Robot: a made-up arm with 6 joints. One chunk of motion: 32 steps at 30 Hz.
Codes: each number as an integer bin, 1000 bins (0 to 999) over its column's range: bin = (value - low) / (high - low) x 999, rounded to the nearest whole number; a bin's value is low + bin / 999 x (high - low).
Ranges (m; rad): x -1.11..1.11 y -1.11..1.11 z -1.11..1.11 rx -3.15..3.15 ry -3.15..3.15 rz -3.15..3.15
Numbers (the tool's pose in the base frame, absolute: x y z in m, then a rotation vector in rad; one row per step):
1: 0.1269 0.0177 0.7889 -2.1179 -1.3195 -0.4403
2: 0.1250 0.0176 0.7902 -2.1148 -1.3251 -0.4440
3: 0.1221 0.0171 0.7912 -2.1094 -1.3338 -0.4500
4: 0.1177 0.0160 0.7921 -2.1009 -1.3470 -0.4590
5: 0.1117 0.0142 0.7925 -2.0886 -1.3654 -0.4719
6: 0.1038 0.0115 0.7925 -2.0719 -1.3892 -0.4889
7: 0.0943 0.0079 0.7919 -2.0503 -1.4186 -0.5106
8: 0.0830 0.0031 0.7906 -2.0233 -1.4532 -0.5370
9: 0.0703 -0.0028 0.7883 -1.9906 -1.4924 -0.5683
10: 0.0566 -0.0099 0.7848 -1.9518 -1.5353 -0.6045
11: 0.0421 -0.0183 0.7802 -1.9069 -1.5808 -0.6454
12: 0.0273 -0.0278 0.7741 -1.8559 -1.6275 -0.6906
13: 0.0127 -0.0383 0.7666 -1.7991 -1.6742 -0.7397
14: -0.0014 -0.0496 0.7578 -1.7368 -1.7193 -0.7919
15: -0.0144 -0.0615 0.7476 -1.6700 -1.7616 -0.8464
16: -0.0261 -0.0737 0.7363 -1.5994 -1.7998 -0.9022
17: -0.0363 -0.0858 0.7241 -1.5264 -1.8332 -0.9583
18: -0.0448 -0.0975 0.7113 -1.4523 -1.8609 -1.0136
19: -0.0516 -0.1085 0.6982 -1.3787 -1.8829 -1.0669
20: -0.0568 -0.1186 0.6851 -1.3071 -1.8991 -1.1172
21: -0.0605 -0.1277 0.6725 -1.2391 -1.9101 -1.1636
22: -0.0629 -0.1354 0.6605 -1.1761 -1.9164 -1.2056
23: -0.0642 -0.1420 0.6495 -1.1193 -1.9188 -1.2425
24: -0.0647 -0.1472 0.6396 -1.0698 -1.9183 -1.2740
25: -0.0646 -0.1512 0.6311 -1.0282 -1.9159 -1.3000
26: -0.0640 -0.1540 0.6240 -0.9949 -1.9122 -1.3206
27: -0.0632 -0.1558 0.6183 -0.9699 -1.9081 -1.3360
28: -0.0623 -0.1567 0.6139 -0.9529 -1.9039 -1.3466
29: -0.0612 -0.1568 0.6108 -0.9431 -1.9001 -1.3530
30: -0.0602 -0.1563 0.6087 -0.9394 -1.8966 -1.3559
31: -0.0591 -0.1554 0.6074 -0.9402 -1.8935 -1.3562
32: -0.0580 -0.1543 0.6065 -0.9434 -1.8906 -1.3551
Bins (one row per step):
1: 557 507 855 164 290 430
2: 556 507 855 164 289 429
3: 554 507 856 165 288 428
4: 552 507 856 166 286 427
5: 550 506 856 168 283 425
6: 546 505 856 171 279 422
7: 542 503 856 174 275 419
8: 537 501 855 179 269 414
9: 531 498 854 184 263 409
10: 525 495 853 190 256 404
11: 518 491 851 197 249 397
12: 512 487 848 205 241 390
13: 505 482 844 214 234 382
14: 499 477 841 224 227 374
15: 493 472 836 235 220 365
16: 488 466 831 246 214 356
17: 483 461 825 257 209 348
18: 479 456 820 269 204 339
19: 476 451 814 281 201 330
20: 474 446 808 292 198 322
21: 472 442 802 303 197 315
22: 471 439 797 313 196 308
23: 471 436 792 322 195 302
24: 470 433 787 330 195 297
25: 470 431 783 336 196 293
26: 471 430 780 342 196 290
27: 471 429 778 346 197 288
28: 471 429 776 348 198 286
29: 472 429 774 350 198 285
30: 472 429 773 351 199 284
31: 473 430 773 350 199 284
32: 473 430 772 350 200 285

